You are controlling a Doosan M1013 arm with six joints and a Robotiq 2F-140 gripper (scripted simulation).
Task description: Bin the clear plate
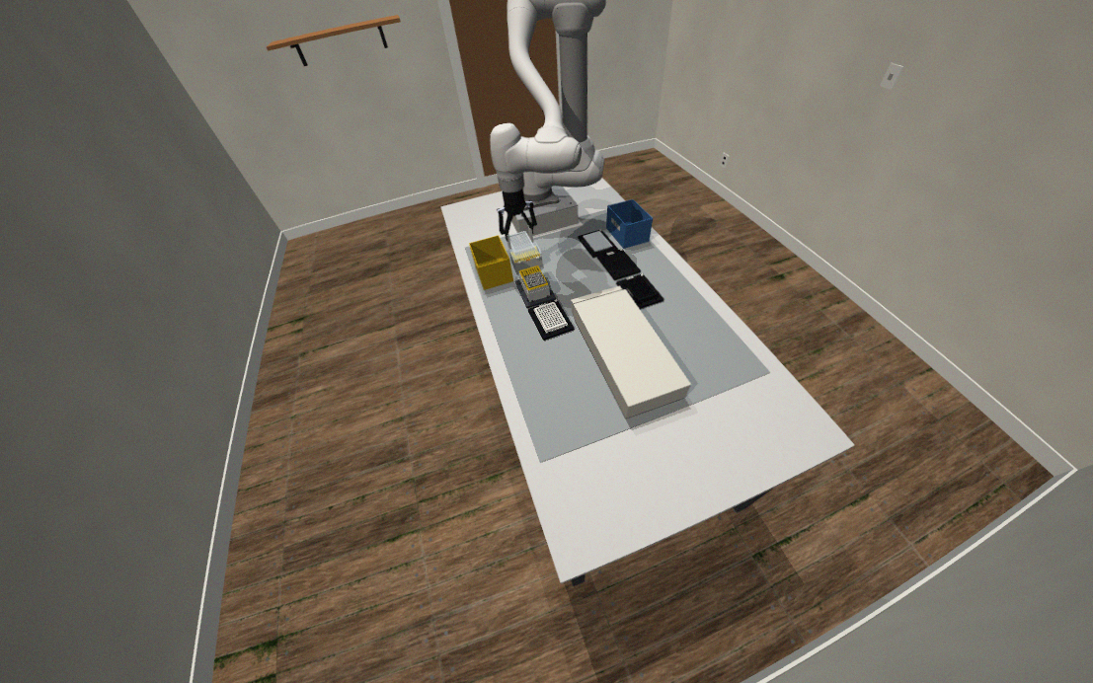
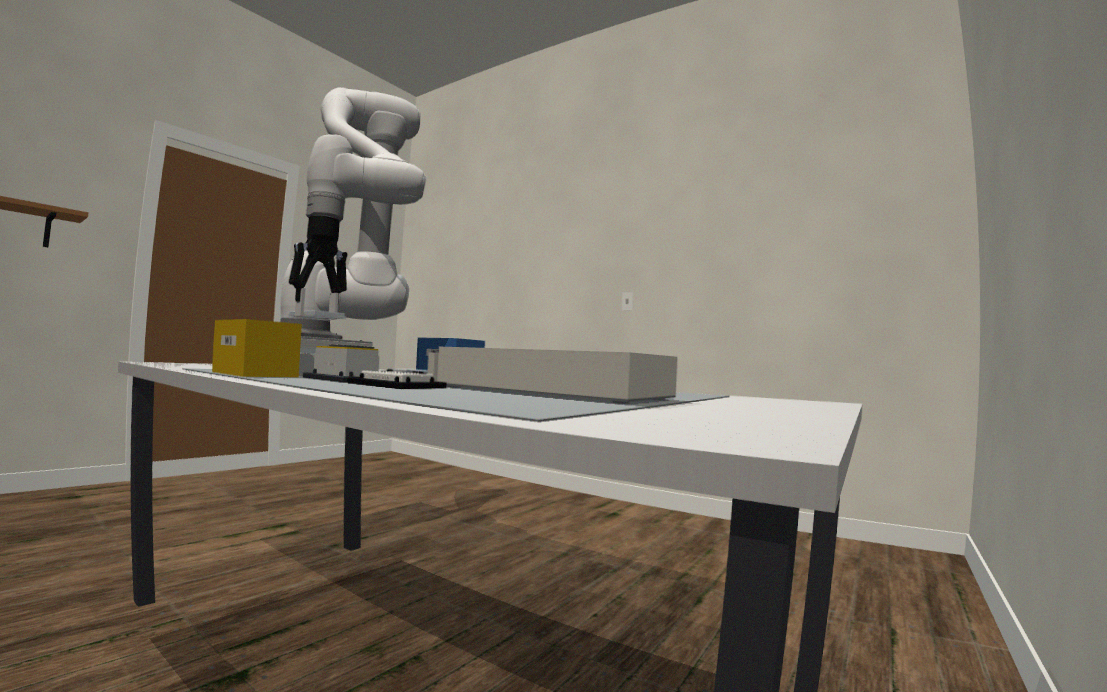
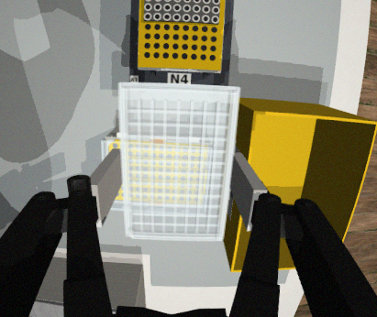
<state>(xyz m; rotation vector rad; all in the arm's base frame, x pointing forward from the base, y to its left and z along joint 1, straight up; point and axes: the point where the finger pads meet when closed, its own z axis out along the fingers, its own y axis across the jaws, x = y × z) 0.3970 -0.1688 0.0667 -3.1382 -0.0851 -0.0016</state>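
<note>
The yellow bin W1 lies 40 mm behind my hand, 130 mm to the right of it and 130 mm below it. Round my hand: white plate: 310 mm ahead, 20 mm to the left, 150 mm below; then yellow tip rack: 130 mm ahead, 110 mm below; then clear plate: 20 mm below.
</note>
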